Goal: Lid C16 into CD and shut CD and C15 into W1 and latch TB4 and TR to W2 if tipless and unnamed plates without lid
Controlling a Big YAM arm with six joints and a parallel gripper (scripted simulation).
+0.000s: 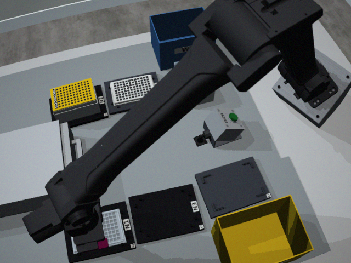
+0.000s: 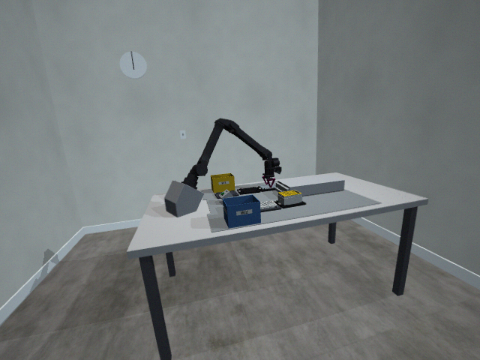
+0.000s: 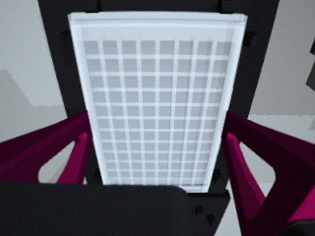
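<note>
My hand is 2 cm above the nest n1. From my hand the other things lie so: nest N3: 17 cm behind, 2 cm to the left, 2 cm below; plate lid: 8 cm ahead, 21 cm to the right; black plate: 8 cm ahead, 21 cm to the right, 1 cm below.
</note>
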